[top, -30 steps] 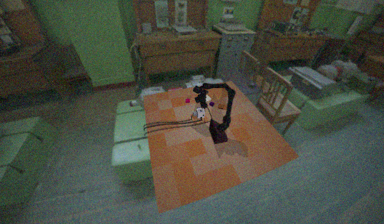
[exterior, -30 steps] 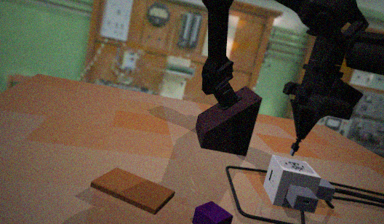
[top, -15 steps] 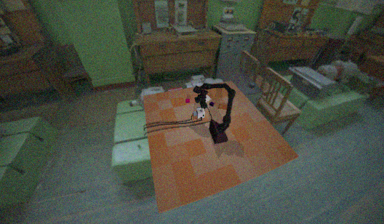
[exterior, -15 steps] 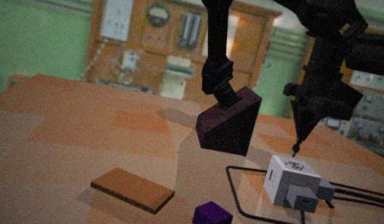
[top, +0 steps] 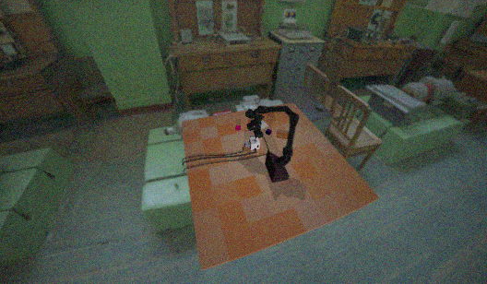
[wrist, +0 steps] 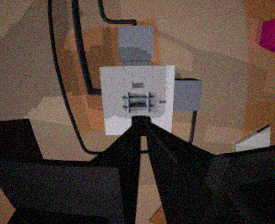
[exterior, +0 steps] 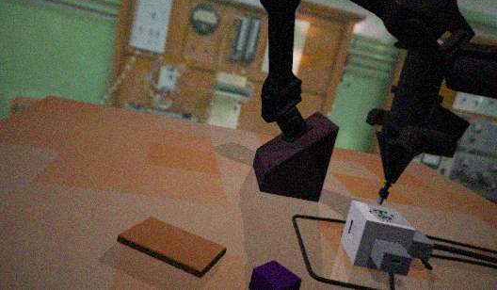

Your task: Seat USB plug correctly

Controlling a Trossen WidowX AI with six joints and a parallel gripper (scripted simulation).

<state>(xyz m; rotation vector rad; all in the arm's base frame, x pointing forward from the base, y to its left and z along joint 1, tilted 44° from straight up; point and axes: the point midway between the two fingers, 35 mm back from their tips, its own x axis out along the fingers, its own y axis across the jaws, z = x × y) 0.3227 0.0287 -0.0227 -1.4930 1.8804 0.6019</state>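
Now: gripper tip 6 cm above the USB socket. Round my gripper tip: usb plug (2 cm below); then purple block (20 cm to the right, 12 cm below, 11 cm ahead); then magenta block (27 cm ahead, 12 cm below, 6 cm to the left).
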